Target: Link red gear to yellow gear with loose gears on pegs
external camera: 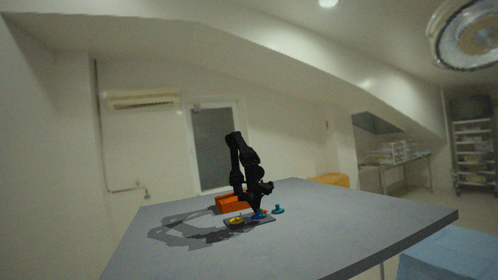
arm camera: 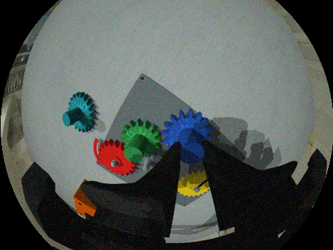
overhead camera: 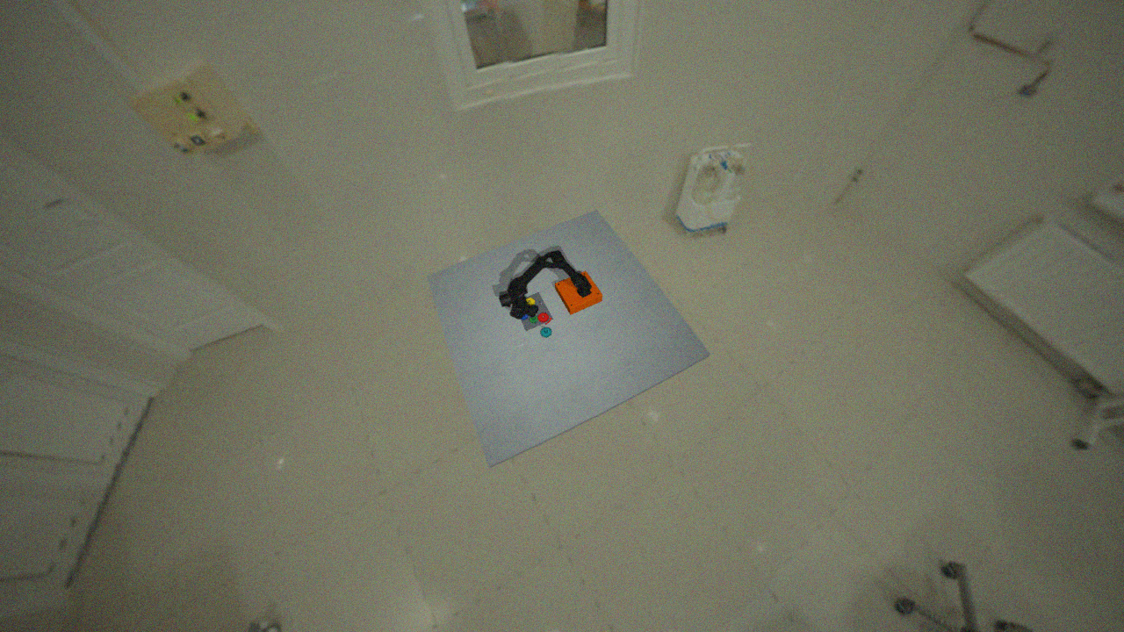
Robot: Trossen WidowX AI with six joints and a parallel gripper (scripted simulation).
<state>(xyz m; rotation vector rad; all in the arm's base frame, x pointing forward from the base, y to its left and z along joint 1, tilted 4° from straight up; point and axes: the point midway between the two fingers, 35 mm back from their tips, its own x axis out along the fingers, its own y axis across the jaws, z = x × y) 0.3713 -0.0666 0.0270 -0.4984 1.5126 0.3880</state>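
My gripper tip is now 4 cm to the right of the green gear, 4 cm past it and 3 cm above it. The rest, counted from my gripper tip: blue gear: 1 cm below; red gear: 9 cm behind, 6 cm to the left, 4 cm below; yellow gear: 8 cm to the right, 8 cm behind, 4 cm below.
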